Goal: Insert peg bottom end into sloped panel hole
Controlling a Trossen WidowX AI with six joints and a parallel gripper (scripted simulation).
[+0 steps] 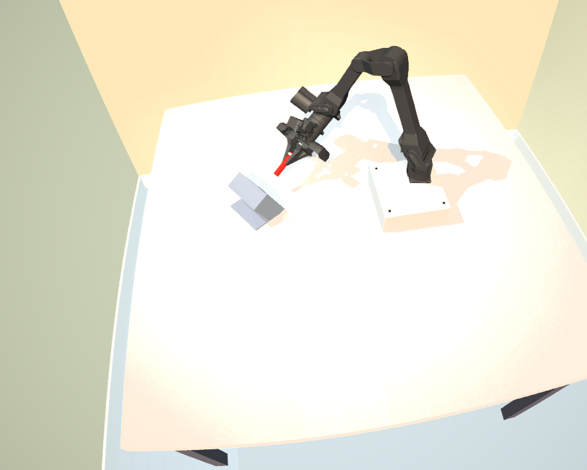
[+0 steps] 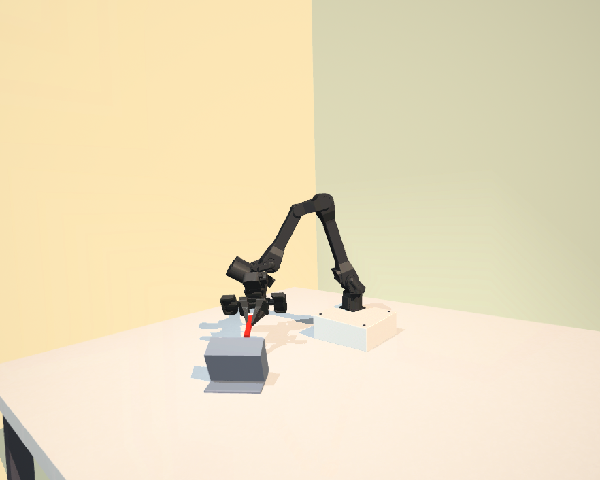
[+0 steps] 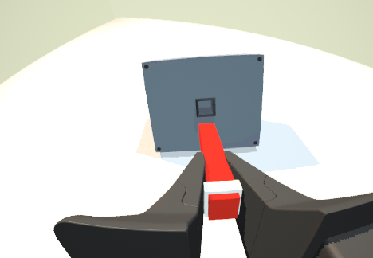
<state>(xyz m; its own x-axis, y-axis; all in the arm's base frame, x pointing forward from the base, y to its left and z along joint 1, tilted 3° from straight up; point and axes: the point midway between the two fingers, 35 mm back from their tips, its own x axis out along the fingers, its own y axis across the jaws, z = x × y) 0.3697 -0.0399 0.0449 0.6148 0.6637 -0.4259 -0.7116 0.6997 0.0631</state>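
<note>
My gripper tip is now 8 cm short of the grey sloped panel, 8 cm to the right of it and 6 cm above it. The rest, counted from my gripper tip: red square peg 1 cm behind, 1 cm to the right, 1 cm above.
</note>
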